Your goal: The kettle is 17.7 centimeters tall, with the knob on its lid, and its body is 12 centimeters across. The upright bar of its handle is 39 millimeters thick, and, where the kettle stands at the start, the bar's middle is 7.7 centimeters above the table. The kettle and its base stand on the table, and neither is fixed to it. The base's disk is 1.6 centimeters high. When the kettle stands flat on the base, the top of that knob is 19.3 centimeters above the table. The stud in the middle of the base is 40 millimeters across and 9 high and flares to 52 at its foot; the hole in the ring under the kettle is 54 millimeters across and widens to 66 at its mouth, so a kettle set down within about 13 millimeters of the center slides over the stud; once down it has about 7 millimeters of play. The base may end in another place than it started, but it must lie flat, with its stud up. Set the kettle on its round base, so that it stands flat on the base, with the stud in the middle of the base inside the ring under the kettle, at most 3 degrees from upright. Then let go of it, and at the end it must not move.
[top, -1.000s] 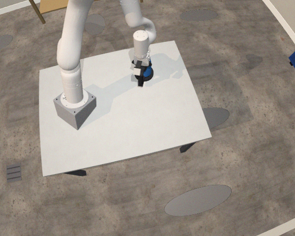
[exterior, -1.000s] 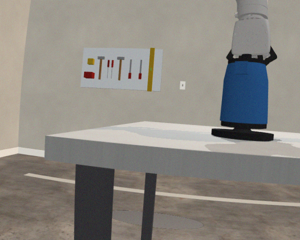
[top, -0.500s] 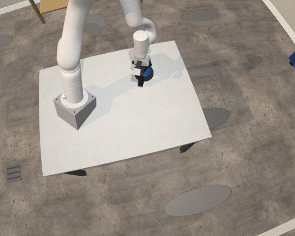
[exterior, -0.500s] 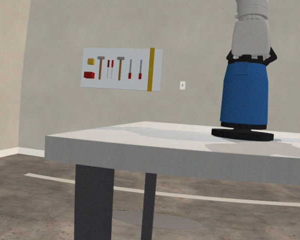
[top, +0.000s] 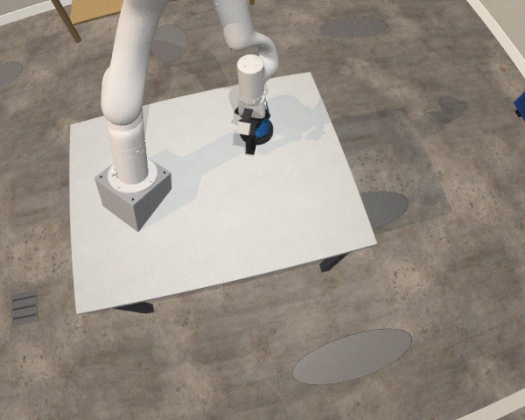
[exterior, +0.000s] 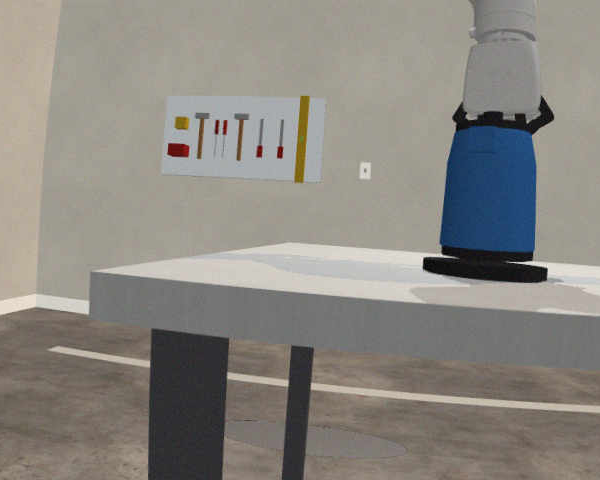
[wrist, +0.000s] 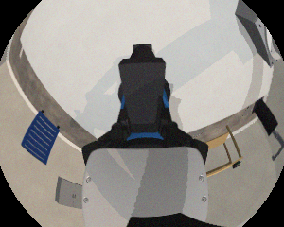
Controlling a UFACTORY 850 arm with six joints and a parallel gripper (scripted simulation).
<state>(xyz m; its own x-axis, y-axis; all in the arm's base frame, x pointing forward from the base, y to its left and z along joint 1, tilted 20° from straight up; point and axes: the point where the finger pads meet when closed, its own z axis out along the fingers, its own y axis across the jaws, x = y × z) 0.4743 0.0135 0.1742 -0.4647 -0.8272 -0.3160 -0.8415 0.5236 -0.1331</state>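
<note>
My gripper is now 10 mm short of the blue kettle, 30 mm to the right of it and 50 mm above it. Round my hand: black round base 30 mm ahead, 60 mm to the left, 150 mm below.
</note>
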